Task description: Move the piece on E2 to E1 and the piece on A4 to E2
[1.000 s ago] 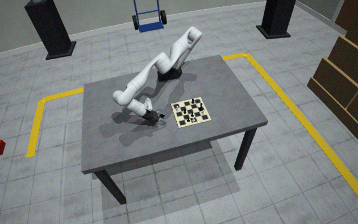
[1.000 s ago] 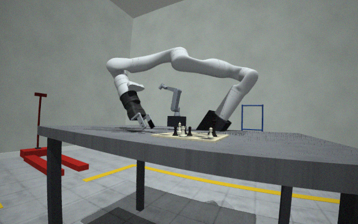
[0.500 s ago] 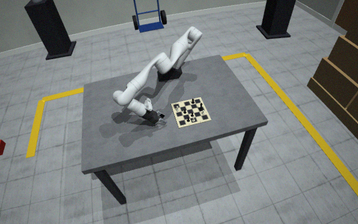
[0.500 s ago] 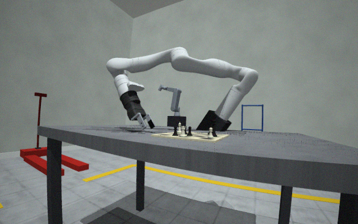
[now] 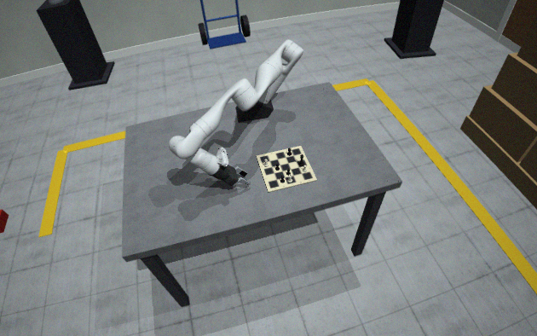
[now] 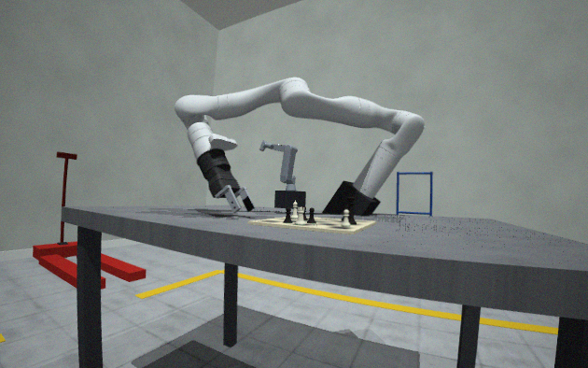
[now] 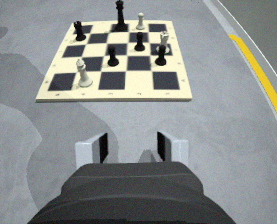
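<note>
Now: hand 26 cm to the right of the tall black piece and 6 cm past it. The rest, counted from my hand: white pawn 27 cm to the left, 2 cm below, 2 cm behind; then chessboard 19 cm to the left, 5 cm behind, 3 cm below.
</note>
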